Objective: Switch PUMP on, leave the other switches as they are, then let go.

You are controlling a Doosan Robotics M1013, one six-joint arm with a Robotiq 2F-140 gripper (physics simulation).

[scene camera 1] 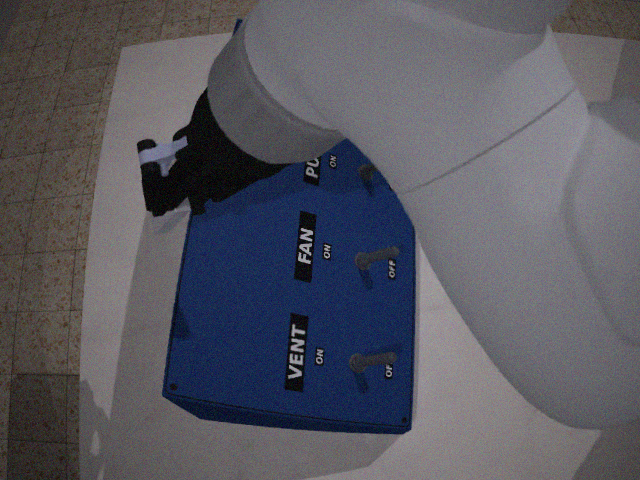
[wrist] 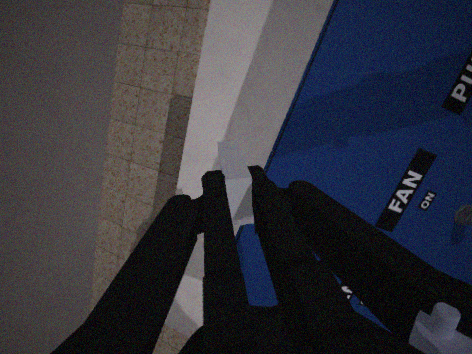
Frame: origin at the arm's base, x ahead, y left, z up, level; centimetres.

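Seen in the pictures: gripper, fingertip midpoint: [scene camera 1: 158, 218] [wrist: 228, 158].
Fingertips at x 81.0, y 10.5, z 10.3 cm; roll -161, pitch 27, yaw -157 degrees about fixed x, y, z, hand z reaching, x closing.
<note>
Pixels of each thing's top centre, then the offset from my fingertips to it. "spot": a spot on its surface instead. Level surfaces: height alone.
- PUMP label, top centre: [scene camera 1: 313, 152] dy -12.9, dx -15.4, dz -8.3 cm
- PUMP lever, surface spot: [scene camera 1: 366, 173] spot: dy -11.7, dx -21.9, dz -11.1 cm
- FAN lever, surface spot: [scene camera 1: 379, 256] spot: dy +0.2, dx -22.4, dz -9.4 cm
- VENT lever, top centre: [scene camera 1: 378, 355] dy +11.7, dx -21.5, dz -8.1 cm
- pale table, surface height: dz -21.1 cm
The blue panel [scene camera 1: 237, 310] [wrist: 350, 125] carries toggle switches. The PUMP label [scene camera 1: 312, 170] [wrist: 461, 92] is partly cut off in both views. The PUMP lever [scene camera 1: 366, 173] shows beside the arm's edge; its tip is hidden, so I cannot tell its side. The FAN lever [scene camera 1: 379, 256] [wrist: 464, 215] and VENT lever [scene camera 1: 374, 360] lean towards OFF in the scene view. My gripper [scene camera 1: 175, 210] [wrist: 228, 158] is shut, beside the panel's left edge in the scene view, away from the levers. A pale grey piece [wrist: 232, 160] juts beyond its fingertips.
The white arm [scene camera 1: 465, 206] covers the panel's far part and the right side of the scene view. The panel rests on a pale table [scene camera 1: 105, 258] [wrist: 220, 65], with tiled floor [scene camera 1: 41, 206] [wrist: 140, 100] beyond its left edge.
</note>
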